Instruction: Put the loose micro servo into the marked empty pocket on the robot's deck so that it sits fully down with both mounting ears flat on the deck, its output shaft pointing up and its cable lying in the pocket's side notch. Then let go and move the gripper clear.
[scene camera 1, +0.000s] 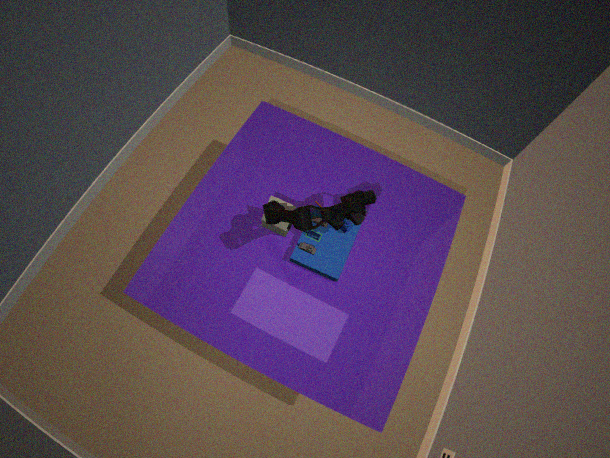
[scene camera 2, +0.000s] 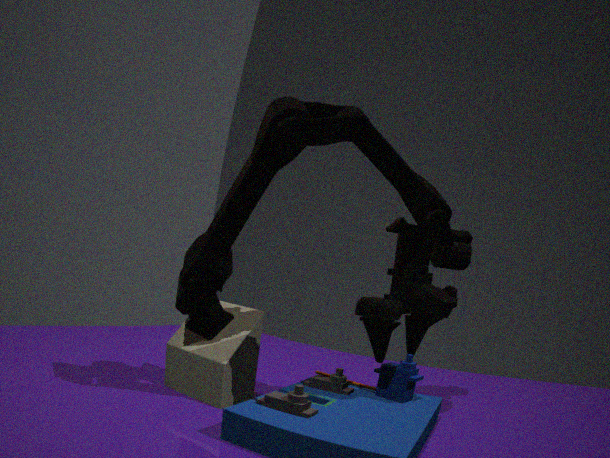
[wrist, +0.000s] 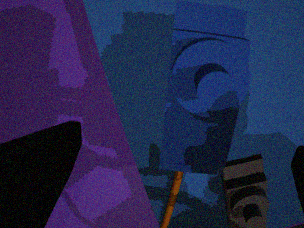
Labels:
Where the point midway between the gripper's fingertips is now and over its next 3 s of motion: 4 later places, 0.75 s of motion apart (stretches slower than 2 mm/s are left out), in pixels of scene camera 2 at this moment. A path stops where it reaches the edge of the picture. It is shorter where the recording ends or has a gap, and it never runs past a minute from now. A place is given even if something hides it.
My gripper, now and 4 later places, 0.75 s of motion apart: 395, 359; 391, 370; 389, 354; 387, 359; 371, 363

